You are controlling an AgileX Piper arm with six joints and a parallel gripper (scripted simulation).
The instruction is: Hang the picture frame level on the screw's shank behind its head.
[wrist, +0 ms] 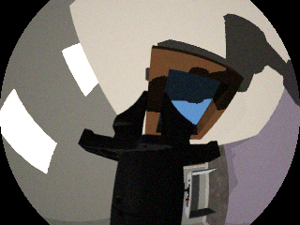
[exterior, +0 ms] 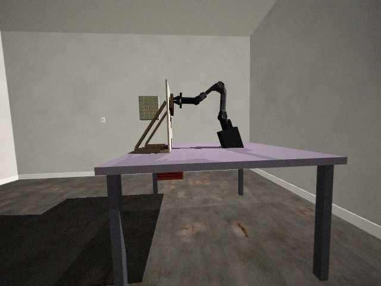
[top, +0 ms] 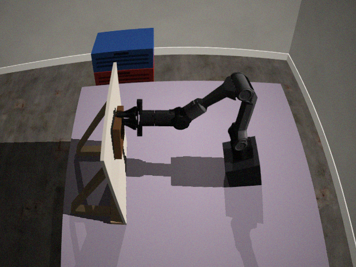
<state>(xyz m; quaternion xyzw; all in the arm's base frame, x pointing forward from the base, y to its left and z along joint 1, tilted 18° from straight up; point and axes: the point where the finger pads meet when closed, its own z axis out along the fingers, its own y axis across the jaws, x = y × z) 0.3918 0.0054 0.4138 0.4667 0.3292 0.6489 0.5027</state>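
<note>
Right now the brown picture frame is 50 mm below my hand, 20 mm to the left of it and 10 mm ahead of it. From my hand the other things lie so: cream board (170 mm below, 30 mm ahead, 10 mm to the left).
</note>
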